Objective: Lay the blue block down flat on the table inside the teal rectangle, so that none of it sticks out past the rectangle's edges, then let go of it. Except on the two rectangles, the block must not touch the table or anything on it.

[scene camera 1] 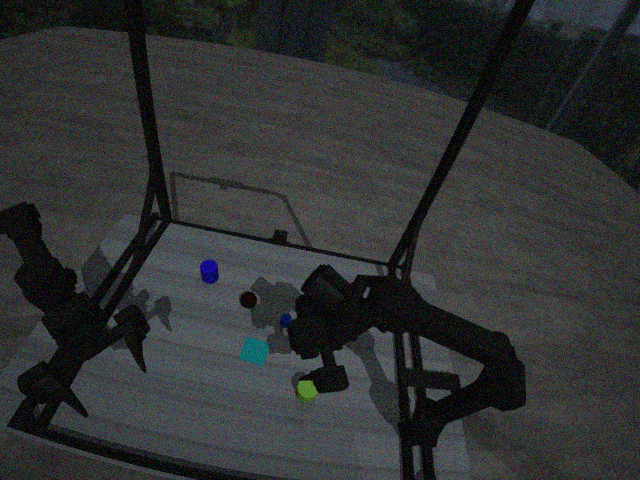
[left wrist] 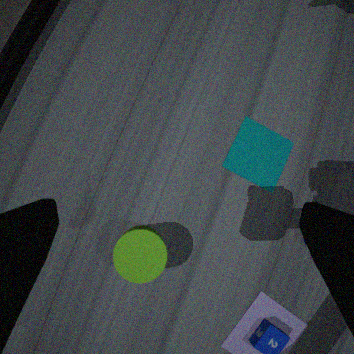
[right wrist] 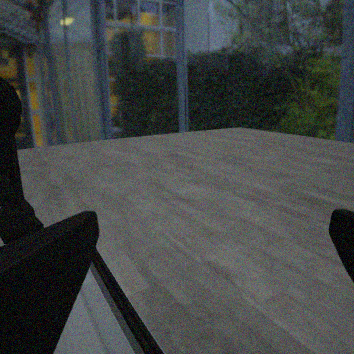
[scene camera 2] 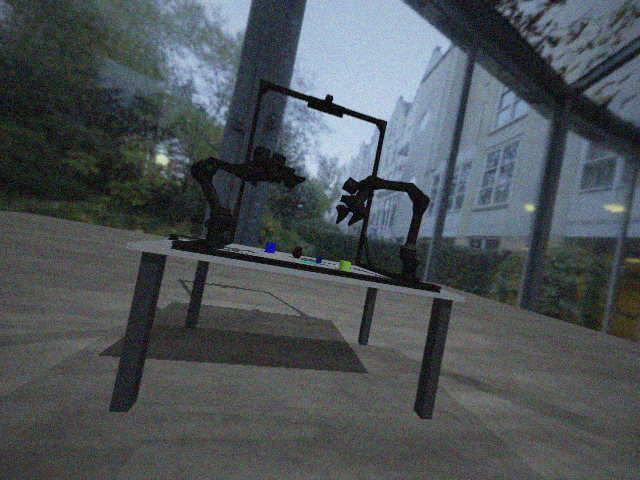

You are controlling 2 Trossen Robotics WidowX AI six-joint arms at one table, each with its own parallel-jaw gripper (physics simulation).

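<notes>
The blue block, marked with a 2, rests on the pale lilac rectangle at the bottom of the left wrist view; the left arm hides both in scene camera 1. The teal rectangle lies bare on the table, with a shadow at its lower corner in the left wrist view. My left gripper is open and empty, high above the table, with the block low in its wrist view. My right gripper is open and empty, raised at the left of scene camera 1, far from the block.
A lime cylinder stands near the teal rectangle. A small blue cylinder, a dark brown ball and a larger blue cylinder stand farther back.
</notes>
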